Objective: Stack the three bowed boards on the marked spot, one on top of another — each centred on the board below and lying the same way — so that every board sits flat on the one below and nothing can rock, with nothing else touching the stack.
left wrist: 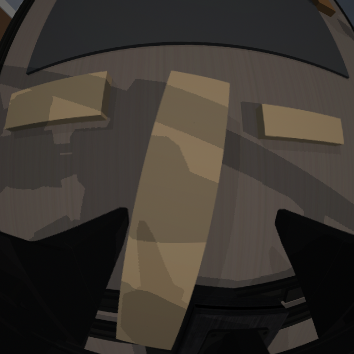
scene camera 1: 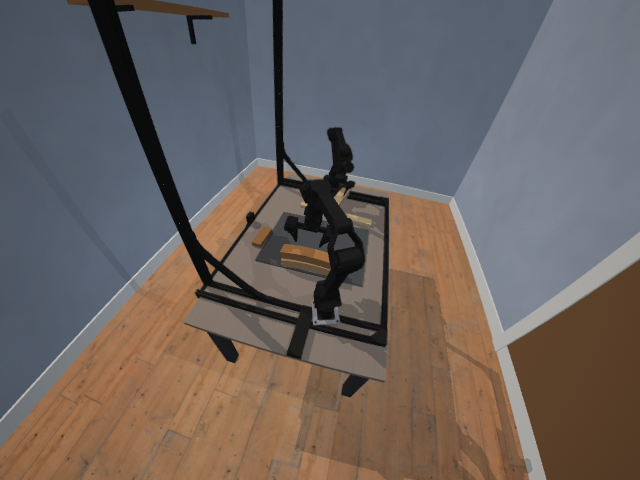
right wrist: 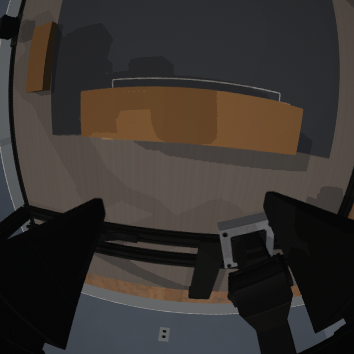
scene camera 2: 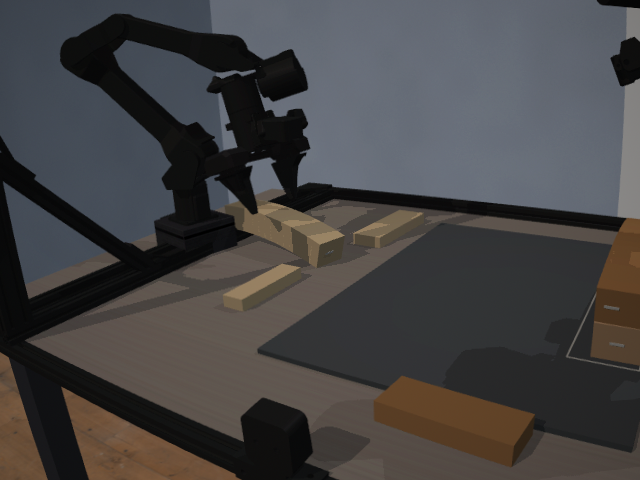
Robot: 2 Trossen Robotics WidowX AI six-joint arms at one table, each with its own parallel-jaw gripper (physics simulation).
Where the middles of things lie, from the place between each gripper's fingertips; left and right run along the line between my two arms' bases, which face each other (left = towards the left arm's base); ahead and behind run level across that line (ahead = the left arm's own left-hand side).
I see the pale bowed board [scene camera 2: 317, 243] 130 mm ahead of my right hand, 570 mm to the left of it and 160 mm below it. Also, from my right hand: flat brown block [scene camera 2: 498, 433] 250 mm behind, 190 mm to the left, 180 mm below; then brown bowed board [scene camera 2: 610, 295] 40 mm to the left, 110 mm below.
My left gripper is now 2 cm short of the pale bowed board, 1 cm to the right of it and 4 cm above it. Also, from my left hand: flat brown block: 36 cm behind, 37 cm to the right, 7 cm below; then brown bowed board: 11 cm behind, 52 cm to the right.
